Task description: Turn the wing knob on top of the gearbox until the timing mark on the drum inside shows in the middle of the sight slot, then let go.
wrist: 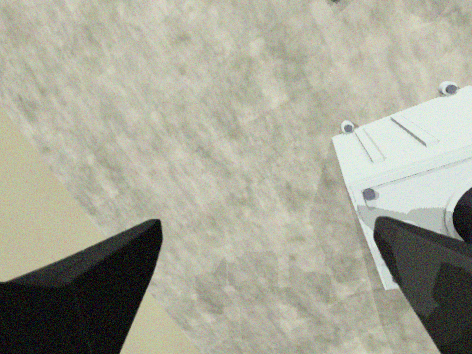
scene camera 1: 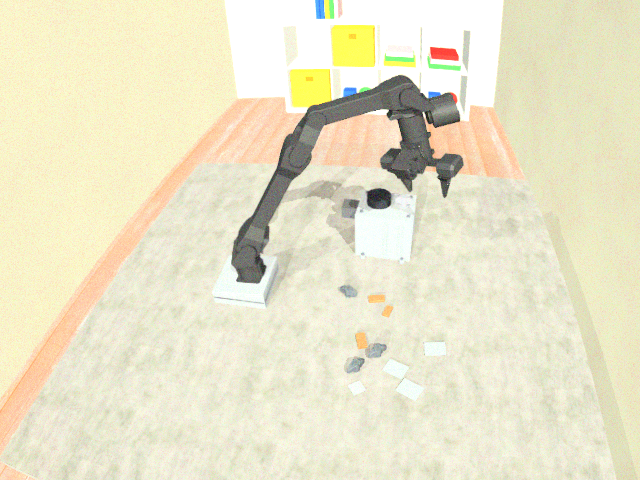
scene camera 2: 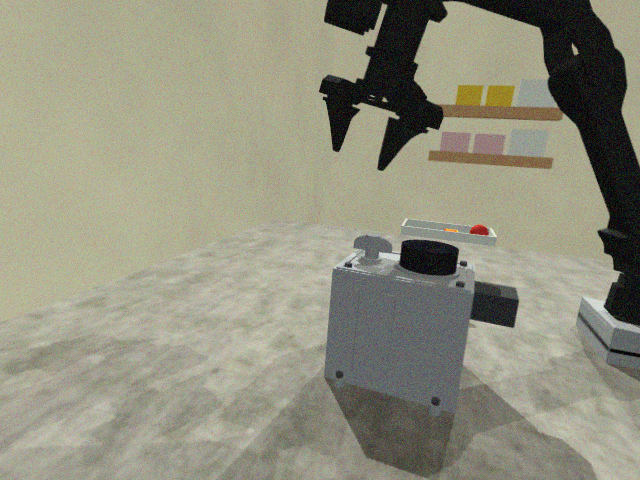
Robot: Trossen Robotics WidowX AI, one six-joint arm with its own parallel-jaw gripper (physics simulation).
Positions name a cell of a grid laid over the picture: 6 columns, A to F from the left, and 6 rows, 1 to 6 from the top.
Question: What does the gripper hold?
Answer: Nothing.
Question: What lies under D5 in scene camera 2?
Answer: A gearbox.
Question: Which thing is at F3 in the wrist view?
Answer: A gearbox.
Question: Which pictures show the gripper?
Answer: The wrist view, scene camera 1 and scene camera 2: all of them.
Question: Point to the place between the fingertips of the gripper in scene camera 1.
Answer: At E3
